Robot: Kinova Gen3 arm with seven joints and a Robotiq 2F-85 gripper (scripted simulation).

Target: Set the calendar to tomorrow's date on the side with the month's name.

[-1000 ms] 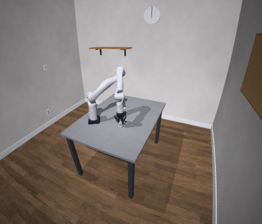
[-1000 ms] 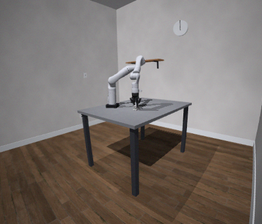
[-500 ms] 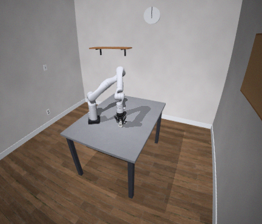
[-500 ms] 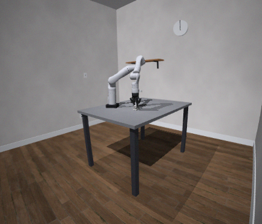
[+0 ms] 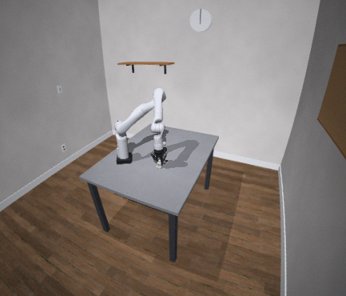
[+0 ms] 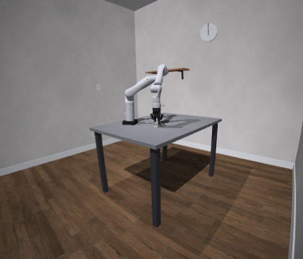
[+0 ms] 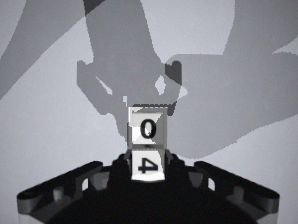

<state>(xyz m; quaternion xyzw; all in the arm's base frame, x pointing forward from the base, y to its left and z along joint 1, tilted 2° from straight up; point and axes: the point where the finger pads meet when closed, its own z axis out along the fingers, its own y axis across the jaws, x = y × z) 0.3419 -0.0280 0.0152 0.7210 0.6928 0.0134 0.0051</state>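
Right now the calendar tray is 20 mm to the left of my hand and 30 mm below it. Also, from my hand: white digit cube 10 mm below.
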